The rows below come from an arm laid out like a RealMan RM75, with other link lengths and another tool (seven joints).
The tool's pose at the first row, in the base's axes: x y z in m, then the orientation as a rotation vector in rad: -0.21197 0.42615 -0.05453 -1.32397 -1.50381 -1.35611
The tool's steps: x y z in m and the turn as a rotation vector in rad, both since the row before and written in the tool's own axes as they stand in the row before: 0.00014 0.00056 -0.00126 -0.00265 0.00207 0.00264; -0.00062 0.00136 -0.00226 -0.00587 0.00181 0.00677; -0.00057 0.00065 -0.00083 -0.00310 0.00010 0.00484; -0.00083 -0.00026 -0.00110 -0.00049 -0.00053 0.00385; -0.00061 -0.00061 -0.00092 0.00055 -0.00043 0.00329; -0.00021 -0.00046 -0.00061 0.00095 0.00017 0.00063; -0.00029 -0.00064 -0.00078 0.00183 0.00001 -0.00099
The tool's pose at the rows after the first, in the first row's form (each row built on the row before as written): -0.21162 0.42492 -0.05401 -1.32537 -1.49887 -1.35786; -0.21046 0.42248 -0.05382 -1.33138 -1.48899 -1.35983; -0.20982 0.42149 -0.05404 -1.33601 -1.48325 -1.35965; -0.21004 0.42026 -0.05468 -1.33898 -1.48007 -1.35741; -0.21063 0.41929 -0.05522 -1.34088 -1.47781 -1.35463; -0.21112 0.41869 -0.05541 -1.34050 -1.47763 -1.35345; -0.21179 0.41793 -0.05568 -1.33878 -1.47937 -1.35242
